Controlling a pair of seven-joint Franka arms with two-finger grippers.
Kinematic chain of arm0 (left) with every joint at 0, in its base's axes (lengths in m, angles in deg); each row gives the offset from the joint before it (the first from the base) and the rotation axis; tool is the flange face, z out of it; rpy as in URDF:
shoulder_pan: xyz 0 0 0.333 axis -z
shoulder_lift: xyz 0 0 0 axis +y
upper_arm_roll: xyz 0 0 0.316 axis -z
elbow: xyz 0.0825 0 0 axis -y
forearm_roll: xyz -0.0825 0 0.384 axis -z
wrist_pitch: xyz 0 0 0 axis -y
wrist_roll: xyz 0.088 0 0 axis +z
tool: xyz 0 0 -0.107 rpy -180 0 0
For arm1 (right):
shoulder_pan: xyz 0 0 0.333 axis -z
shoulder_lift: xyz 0 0 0 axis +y
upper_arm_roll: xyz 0 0 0.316 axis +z
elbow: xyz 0.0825 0 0 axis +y
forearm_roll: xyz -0.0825 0 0.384 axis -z
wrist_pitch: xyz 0 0 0 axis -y
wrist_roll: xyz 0.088 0 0 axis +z
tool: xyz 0 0 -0.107 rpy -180 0 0
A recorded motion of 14 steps. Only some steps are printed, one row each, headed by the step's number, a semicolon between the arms.
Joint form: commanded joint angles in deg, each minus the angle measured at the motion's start. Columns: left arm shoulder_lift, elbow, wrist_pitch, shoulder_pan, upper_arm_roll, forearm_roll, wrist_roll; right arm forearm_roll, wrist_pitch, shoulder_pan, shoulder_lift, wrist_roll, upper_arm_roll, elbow.
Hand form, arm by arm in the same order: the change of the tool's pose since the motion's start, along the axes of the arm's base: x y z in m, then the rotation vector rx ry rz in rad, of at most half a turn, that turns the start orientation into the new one. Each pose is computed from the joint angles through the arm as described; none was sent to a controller.
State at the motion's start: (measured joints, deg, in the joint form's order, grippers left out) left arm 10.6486 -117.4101 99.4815 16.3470 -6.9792 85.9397 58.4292; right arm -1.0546 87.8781 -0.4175 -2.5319 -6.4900 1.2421 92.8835
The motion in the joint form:
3: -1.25 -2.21 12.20 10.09 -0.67 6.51 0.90; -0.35 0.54 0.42 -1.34 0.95 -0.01 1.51
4: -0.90 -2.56 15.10 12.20 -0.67 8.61 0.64; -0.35 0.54 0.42 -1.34 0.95 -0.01 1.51
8: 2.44 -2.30 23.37 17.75 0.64 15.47 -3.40; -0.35 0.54 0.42 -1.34 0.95 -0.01 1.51
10: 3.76 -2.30 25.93 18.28 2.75 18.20 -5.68; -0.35 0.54 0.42 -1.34 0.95 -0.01 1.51
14: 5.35 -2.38 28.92 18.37 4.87 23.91 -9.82; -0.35 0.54 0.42 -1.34 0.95 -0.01 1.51
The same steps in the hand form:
3: -0.0218 -0.0669 -0.0070 0.0444 0.0129 0.0765; -0.0064 -0.0034 0.0009 0.0064 -0.0066 0.0088
4: -0.0268 -0.0810 -0.0137 0.0534 0.0202 0.1011; -0.0064 -0.0034 0.0009 0.0064 -0.0066 0.0088
8: -0.0440 -0.1291 -0.0479 0.0904 0.0117 0.1516; -0.0064 -0.0034 0.0009 0.0064 -0.0066 0.0088
10: -0.0542 -0.1469 -0.0624 0.0988 0.0068 0.1607; -0.0064 -0.0034 0.0009 0.0064 -0.0066 0.0088
14: -0.0619 -0.1593 -0.0798 0.0911 0.0004 0.2102; -0.0064 -0.0034 0.0009 0.0064 -0.0066 0.0088

